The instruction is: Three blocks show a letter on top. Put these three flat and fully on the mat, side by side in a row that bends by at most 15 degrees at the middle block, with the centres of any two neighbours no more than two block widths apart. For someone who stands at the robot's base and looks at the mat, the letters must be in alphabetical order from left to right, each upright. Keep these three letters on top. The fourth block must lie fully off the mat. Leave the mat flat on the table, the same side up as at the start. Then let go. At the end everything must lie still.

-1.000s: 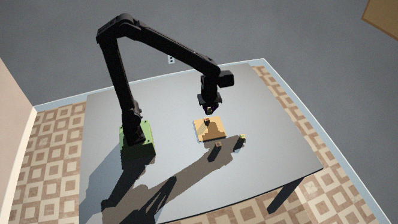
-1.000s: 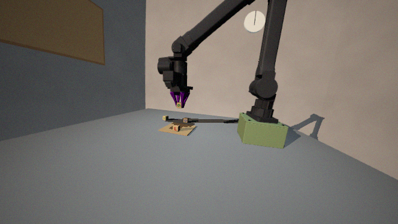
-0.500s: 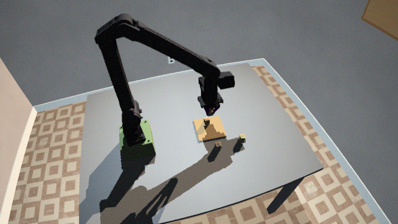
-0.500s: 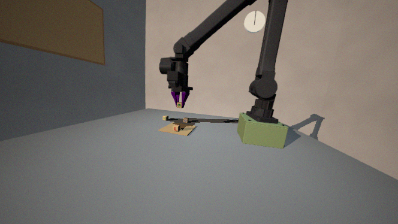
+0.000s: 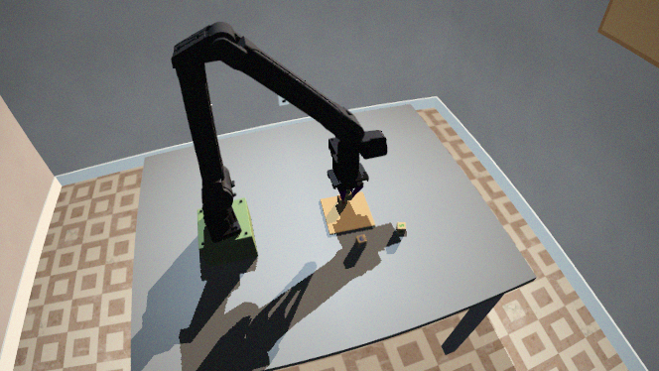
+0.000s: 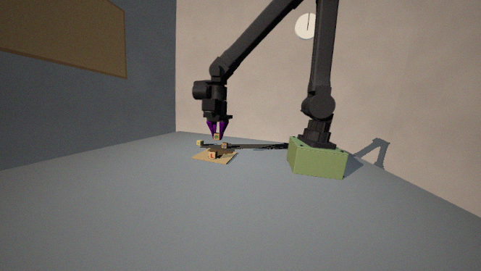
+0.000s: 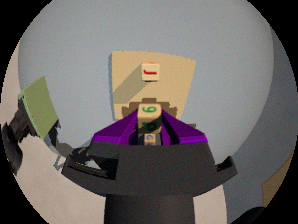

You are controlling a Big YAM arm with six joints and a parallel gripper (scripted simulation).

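My hand is 70 mm above the tan mat. From my hand the other things lie so: block right at my hand.
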